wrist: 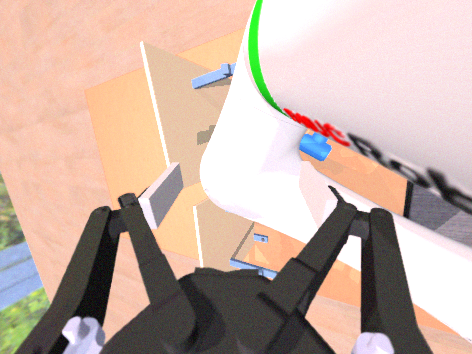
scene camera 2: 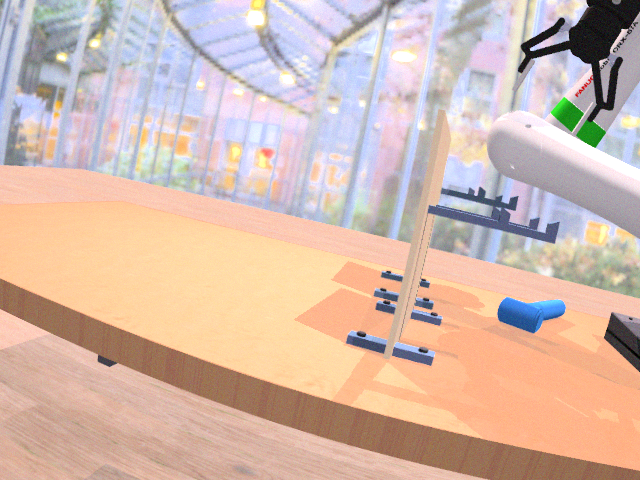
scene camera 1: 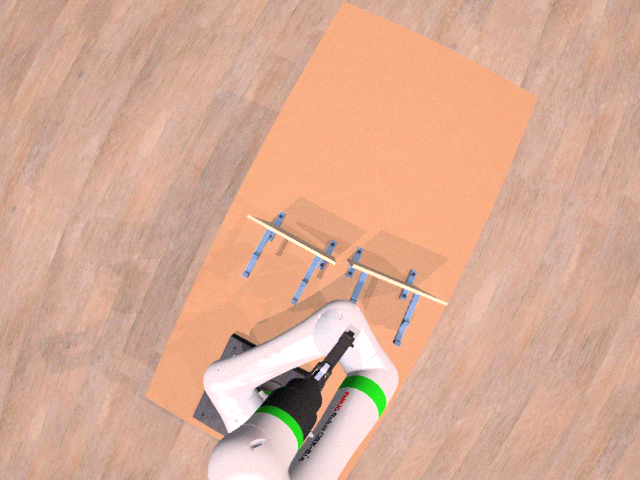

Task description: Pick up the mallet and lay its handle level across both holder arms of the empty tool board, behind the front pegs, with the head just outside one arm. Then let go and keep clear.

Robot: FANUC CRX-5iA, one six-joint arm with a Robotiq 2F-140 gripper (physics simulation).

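Frame: origin at the arm's base, x ahead, y left, z up, level; centimetres.
Where they show: gripper, fingertip midpoint: point(wrist: 239, 174) point(scene camera 2: 543, 112).
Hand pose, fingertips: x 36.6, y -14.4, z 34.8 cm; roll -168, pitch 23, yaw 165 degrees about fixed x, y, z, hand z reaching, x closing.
Note:
After its pixels a point has its place.
The blue mallet point(scene camera 2: 519, 315) @(x 34.1, y -10.4, z -2.0 cm) point(wrist: 315, 146) @(x 32.4, y -13.0, z 0.0 cm) lies on the orange table top, its head nearer the tool boards than its handle. In scene camera 1 it does not show. Two thin upright tool boards point(scene camera 1: 291, 238) @(x 57.5, y 4.4, z 24.9 cm) point(scene camera 1: 400, 284) @(x 54.0, y -25.3, z 27.8 cm) point(wrist: 182, 100) @(x 52.9, y -29.8, z 21.0 cm) stand side by side with a gap between them. Blue holder arms point(scene camera 1: 256, 256) @(x 49.5, y 14.1, z 15.5 cm) point(scene camera 1: 407, 320) @(x 43.9, y -32.9, z 16.8 cm) reach out from them, with upright pegs seen in scene camera 2. No tool shows on the visible arms. My gripper point(scene camera 2: 553, 100) @(x 36.6, y -14.4, z 34.8 cm) point(wrist: 239, 174) @(x 36.6, y -14.4, z 34.8 cm) is open and empty, high above the table and well apart from the mallet.
The robot's own white arm link point(scene camera 1: 289, 346) @(x 31.3, y -2.9, z 28.9 cm) point(scene camera 2: 563, 160) @(x 35.8, y -2.8, z 25.5 cm) is folded below the gripper and covers part of the wrist view. The dark base plate point(scene camera 1: 235, 346) @(x 14.9, y 16.6, z -0.8 cm) point(scene camera 2: 625, 335) @(x 13.2, y -6.4, z -1.2 cm) is on the table near the mallet. Blue feet point(scene camera 2: 390, 347) @(x 59.9, y 17.4, z -3.2 cm) support the boards.

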